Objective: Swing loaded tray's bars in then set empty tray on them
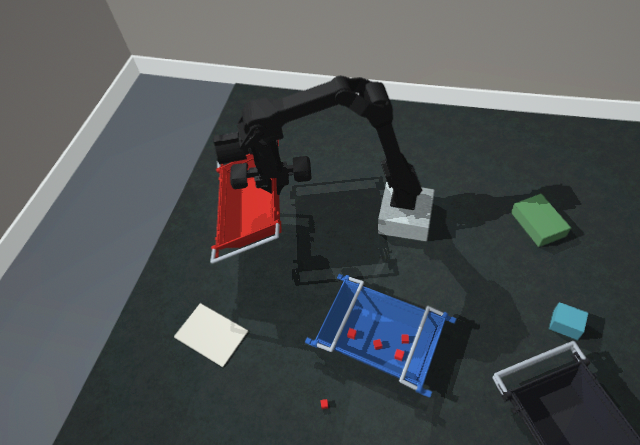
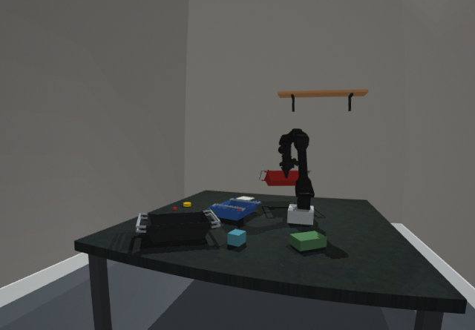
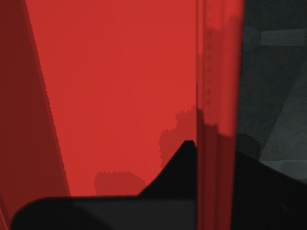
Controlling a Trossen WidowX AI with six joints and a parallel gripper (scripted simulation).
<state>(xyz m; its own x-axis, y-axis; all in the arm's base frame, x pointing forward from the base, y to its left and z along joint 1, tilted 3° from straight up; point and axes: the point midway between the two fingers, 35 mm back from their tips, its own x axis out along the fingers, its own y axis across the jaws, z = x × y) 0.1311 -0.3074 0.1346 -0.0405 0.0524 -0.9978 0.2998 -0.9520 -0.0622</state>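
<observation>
My gripper tip is now 7 cm to the left of the red tray and 2 cm short of it. The rest, counted from my gripper tip: small red cube: 42 cm ahead, 21 cm to the left, 18 cm below; white flat plate: 31 cm ahead, 18 cm below, 10 cm to the right; green block: 65 cm to the left, 16 cm below, 16 cm behind.
</observation>
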